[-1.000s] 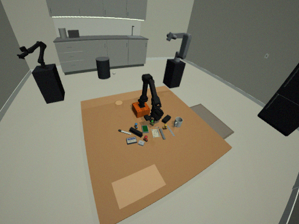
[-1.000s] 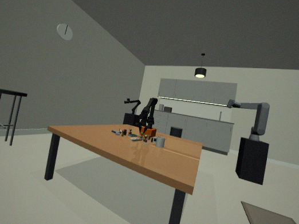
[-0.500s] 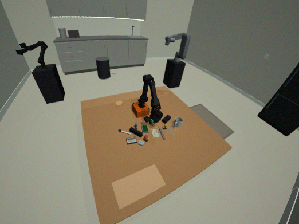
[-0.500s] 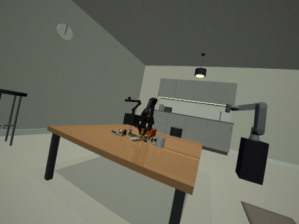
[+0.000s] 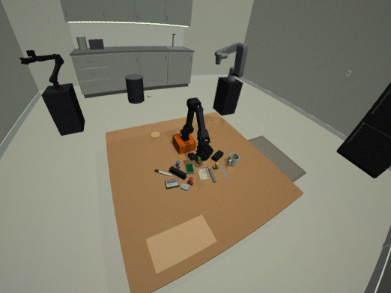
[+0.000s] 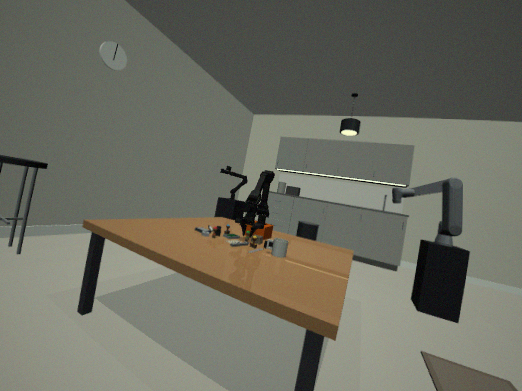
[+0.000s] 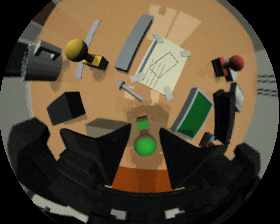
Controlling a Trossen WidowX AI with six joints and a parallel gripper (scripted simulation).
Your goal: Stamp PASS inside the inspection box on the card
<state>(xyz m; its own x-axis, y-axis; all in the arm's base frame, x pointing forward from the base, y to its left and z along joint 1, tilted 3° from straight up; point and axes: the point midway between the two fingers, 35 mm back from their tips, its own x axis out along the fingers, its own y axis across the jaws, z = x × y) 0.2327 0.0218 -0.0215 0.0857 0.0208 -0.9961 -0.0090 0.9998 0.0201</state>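
The PASS stamp lies 10 mm behind my gripper tip and 10 mm below it. From my gripper tip the other things lie so: green ink pad: 30 mm ahead, 90 mm to the right, 20 mm below; inspection card: 110 mm ahead, 20 mm to the right, 30 mm below; bolt: 50 mm ahead, 40 mm to the left, 20 mm below.
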